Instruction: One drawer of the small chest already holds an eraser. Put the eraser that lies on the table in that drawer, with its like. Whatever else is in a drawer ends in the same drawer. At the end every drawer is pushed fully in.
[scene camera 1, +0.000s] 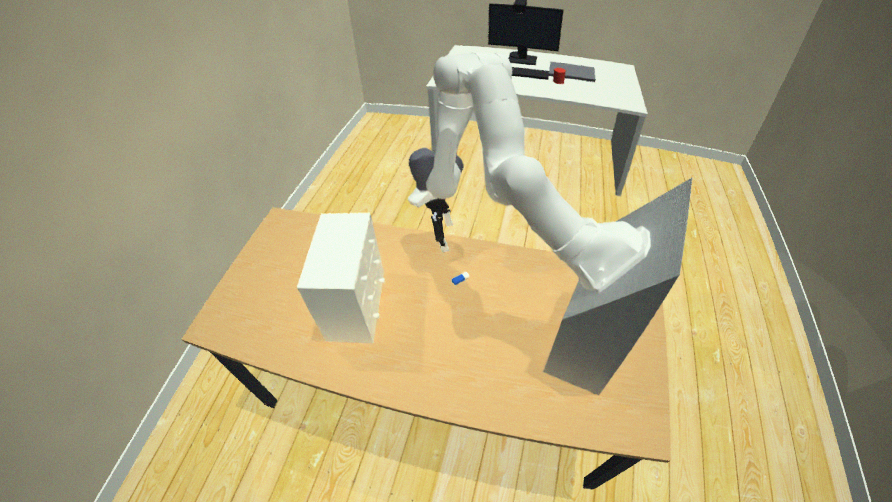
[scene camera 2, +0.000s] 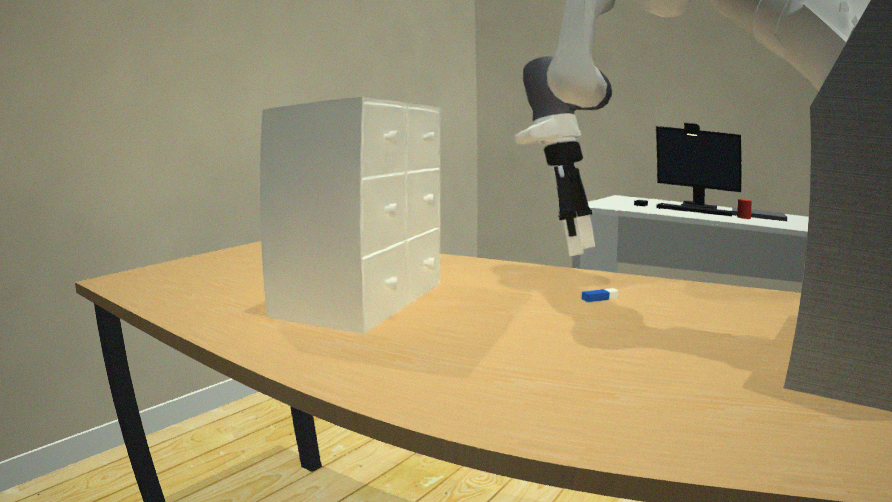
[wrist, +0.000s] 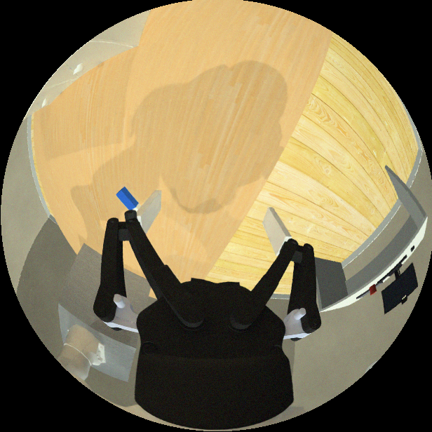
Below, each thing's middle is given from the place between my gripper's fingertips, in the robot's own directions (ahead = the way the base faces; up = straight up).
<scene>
My hand is 33 cm short of the small white chest (scene camera 2: 311, 159), 29 cm to the right of it and 11 cm below it.
</scene>
